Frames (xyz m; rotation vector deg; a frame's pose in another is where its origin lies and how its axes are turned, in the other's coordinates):
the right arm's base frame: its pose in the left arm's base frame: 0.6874 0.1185 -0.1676 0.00 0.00 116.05
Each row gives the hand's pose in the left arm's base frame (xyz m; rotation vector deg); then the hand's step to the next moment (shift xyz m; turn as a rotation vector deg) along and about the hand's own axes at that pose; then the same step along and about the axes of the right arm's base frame.
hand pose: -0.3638 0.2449 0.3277 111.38 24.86 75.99
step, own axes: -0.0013 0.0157 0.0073 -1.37 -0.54 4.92
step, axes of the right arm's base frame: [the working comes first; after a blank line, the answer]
step, axes of the left arm's base frame: 0.0041 -0.0142 0.0091 3.95 -2.37 -2.28

-0.0146 0.0025 0.0091 -3.86 -2.51 -2.28
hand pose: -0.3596 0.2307 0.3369 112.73 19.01 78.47
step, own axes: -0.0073 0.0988 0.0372 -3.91 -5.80 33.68
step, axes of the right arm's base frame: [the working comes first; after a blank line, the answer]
step, axes of the left arm's base frame: 0.0127 -0.0900 0.0542 29.63 -11.57 -13.10

-0.0864 0.0281 0.0542 -23.41 -21.54 -13.10
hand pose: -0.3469 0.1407 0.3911 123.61 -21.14 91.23
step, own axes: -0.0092 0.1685 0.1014 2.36 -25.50 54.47
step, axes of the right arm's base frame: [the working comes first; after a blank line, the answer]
step, axes of the left arm's base frame: 0.0054 -0.1968 -0.0030 57.90 -4.31 -15.87

-0.1791 0.0816 -0.0030 -29.30 -50.13 -15.87
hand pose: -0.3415 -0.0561 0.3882 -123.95 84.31 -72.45
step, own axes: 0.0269 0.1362 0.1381 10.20 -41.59 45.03
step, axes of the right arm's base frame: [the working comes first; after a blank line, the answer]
step, axes of the left arm's base frame: 0.0204 -0.1223 -0.1516 62.03 -0.96 3.65

-0.1188 0.0354 -0.1516 -28.10 -55.30 3.65
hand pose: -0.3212 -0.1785 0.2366 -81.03 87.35 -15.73
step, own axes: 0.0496 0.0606 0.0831 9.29 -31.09 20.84
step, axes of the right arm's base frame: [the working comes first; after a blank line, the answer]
step, axes of the left arm's base frame: 0.0344 0.0121 -0.1082 36.91 -7.78 8.02

-0.0043 -0.0362 -0.1082 -23.20 -29.75 8.02
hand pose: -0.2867 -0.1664 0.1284 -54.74 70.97 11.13
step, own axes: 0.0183 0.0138 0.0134 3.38 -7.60 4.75
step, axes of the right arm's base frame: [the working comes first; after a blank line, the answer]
step, axes of the left arm's base frame: 0.0079 0.0114 -0.0226 9.18 -2.54 1.00

0.0068 -0.0121 -0.0226 -6.31 -7.13 1.00
